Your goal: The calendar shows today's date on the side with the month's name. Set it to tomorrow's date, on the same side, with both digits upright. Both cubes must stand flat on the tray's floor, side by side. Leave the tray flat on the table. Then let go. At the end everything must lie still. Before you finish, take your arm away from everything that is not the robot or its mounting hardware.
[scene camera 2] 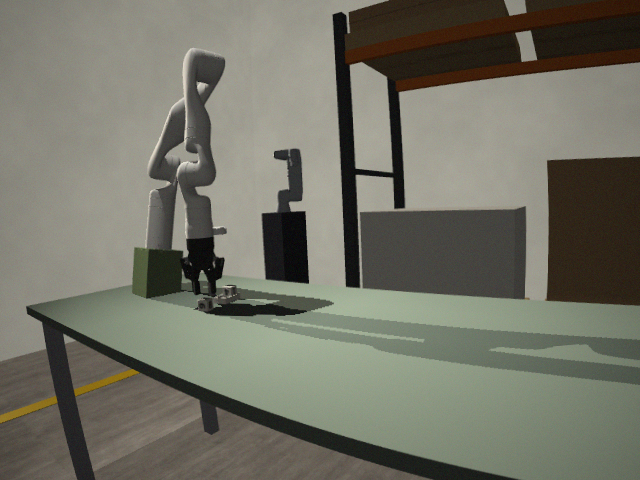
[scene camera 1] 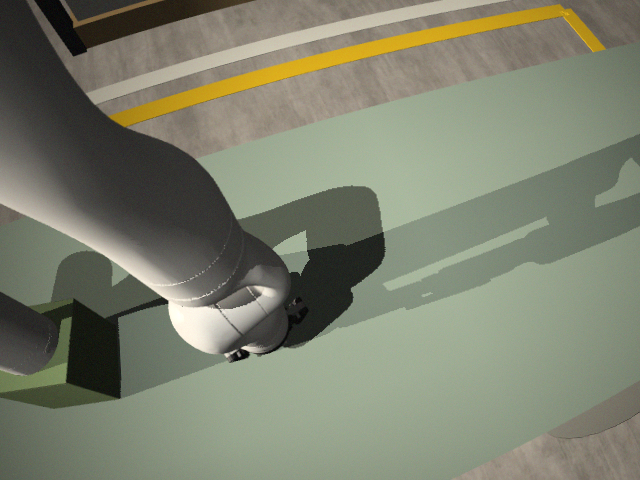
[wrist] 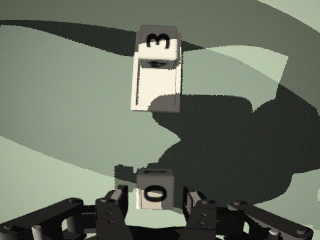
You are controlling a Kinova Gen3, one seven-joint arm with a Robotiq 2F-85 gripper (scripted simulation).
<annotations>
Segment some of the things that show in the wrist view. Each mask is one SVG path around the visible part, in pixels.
My gripper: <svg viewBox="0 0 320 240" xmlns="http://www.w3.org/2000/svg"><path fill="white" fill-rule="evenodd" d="M0 224L0 240L133 240L133 238L134 240L222 240L217 238L216 235L224 236L224 240L312 240L314 234L311 228L270 213L245 201L230 201L228 208L216 207L215 201L207 199L203 193L195 191L193 186L183 187L182 209L187 223L186 226L165 228L126 226L124 219L128 212L128 185L119 185L116 190L109 191L105 197L96 199L95 205L84 205L82 199L71 197ZM245 222L249 225L249 233L243 231ZM66 219L67 229L62 231L62 222Z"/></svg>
A cube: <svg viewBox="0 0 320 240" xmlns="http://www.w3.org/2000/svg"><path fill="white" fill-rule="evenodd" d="M140 169L137 174L137 209L172 210L174 202L174 175L172 170Z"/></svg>
</annotations>
